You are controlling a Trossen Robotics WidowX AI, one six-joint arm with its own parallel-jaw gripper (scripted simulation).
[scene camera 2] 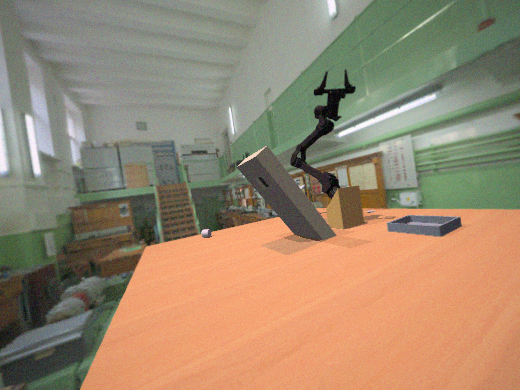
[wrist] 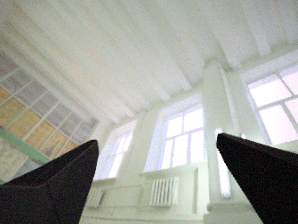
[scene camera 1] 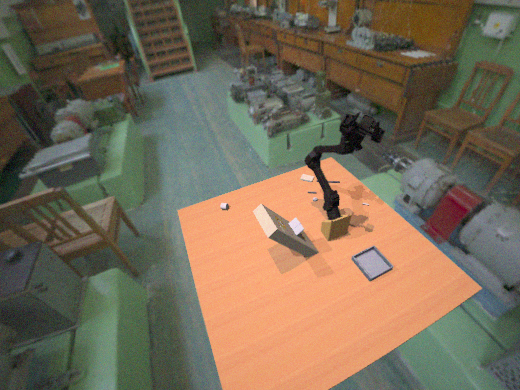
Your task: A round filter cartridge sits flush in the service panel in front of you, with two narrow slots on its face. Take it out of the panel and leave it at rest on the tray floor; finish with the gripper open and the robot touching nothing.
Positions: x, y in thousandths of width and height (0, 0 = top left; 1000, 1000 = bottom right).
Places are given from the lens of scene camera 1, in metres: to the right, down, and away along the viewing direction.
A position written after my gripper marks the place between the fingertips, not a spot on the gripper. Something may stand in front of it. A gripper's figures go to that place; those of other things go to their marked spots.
my gripper (scene camera 1: 711, 301): 0.45, -0.32, 0.96
service panel (scene camera 1: 547, 604): 0.11, 0.19, 1.10
shallow tray (scene camera 1: 716, 676): 0.60, 0.37, 1.26
The marked spots on the service panel and the shallow tray are 0.55 m apart.
